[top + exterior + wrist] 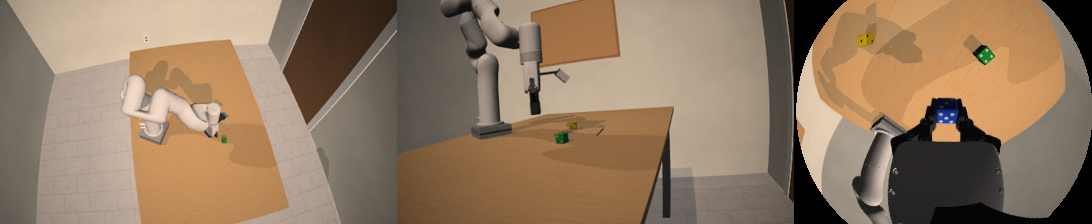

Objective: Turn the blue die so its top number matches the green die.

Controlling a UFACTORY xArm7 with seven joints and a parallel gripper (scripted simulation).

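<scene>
Now: the yellow die 230 mm to the left of my hand, 100 mm below it and 20 mm behind it. Also, from my hand: green die (110 mm ahead, 100 mm below, 10 mm to the right); blue die (10 mm below).
</scene>
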